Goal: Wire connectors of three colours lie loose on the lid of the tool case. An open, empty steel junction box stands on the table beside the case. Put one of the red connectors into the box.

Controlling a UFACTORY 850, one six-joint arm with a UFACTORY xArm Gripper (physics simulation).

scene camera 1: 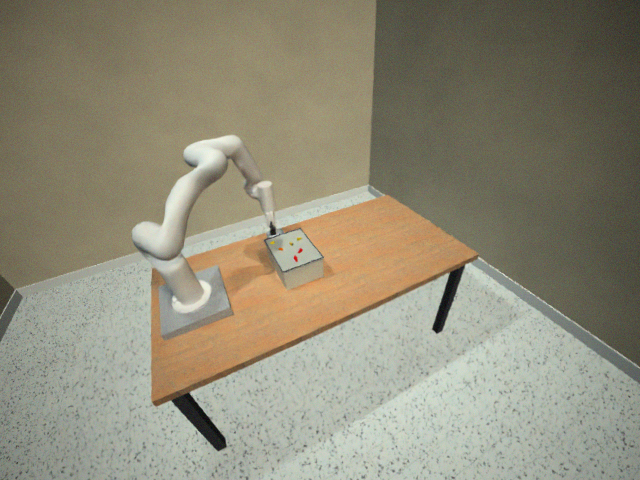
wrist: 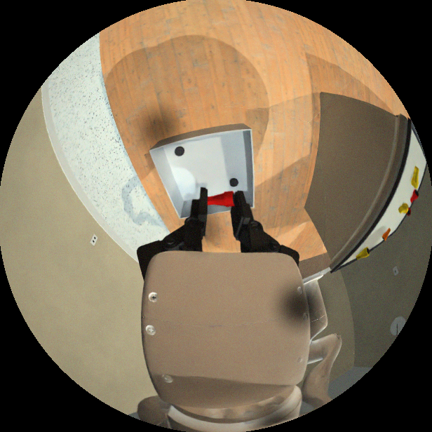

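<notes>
My gripper (scene camera 1: 272, 233) (wrist: 219, 199) is shut on a red connector (wrist: 221, 199), which lies crosswise between the black fingertips. The steel junction box (scene camera 1: 279, 230) (wrist: 252, 165) stands on the table beside the tool case; its inside shows two dark round spots and no connector. In the wrist view the held connector appears over the near part of the box, by its near wall; its exact height over the rim is hard to tell. Two more red connectors (scene camera 1: 295, 258) (wrist: 414, 196) lie on the lid of the tool case (scene camera 1: 310, 256) (wrist: 400, 172).
Yellow connectors (scene camera 1: 299, 238) (wrist: 363, 253) and an orange connector (scene camera 1: 280, 249) (wrist: 386, 233) also lie on the lid. The case (scene camera 1: 305, 274) (wrist: 352, 150) stands taller than the box, close to its right in the wrist view. The table edge runs close along the box's other side.
</notes>
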